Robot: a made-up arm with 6 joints.
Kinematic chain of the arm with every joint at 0, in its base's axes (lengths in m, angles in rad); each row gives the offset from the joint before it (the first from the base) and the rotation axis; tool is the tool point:
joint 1: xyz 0 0 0.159 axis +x
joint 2: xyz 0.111 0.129 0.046 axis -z
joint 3: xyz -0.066 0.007 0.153 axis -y
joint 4: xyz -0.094 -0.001 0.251 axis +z
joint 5: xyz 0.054 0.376 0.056 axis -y
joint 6: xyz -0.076 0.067 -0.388 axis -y
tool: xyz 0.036 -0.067 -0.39
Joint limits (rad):
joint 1: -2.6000..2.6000
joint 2: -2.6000..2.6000
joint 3: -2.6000..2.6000
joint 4: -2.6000..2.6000
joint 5: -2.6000..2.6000
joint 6: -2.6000..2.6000
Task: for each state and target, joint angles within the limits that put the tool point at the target. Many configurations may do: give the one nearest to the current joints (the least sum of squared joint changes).
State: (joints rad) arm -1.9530 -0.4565 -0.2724 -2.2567 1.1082 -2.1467
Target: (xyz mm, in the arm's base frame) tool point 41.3 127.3 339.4
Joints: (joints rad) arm -2.0987 -0.0294 -0.4548 -2.4695 1.1919 -2.1267
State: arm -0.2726 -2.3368 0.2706 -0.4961 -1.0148 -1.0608
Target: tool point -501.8 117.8 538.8
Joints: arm -0.8308 -2.0467 0.2115 -1.2649 -0.5951 -1.3295
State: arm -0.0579 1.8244 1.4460 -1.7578 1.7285 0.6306
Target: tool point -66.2 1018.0 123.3
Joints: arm -0.1435 2.3025 1.7658 -1.9734 1.3637 1.1099
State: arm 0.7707 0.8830 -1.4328 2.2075 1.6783 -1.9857
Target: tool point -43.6 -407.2 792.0
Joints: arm 0.8491 0.8537 -1.5839 2.2655 1.5502 -2.2403
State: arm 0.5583 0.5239 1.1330 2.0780 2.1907 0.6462
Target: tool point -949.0 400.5 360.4
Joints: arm 0.6071 0.2298 1.2135 2.2148 2.2507 0.9200
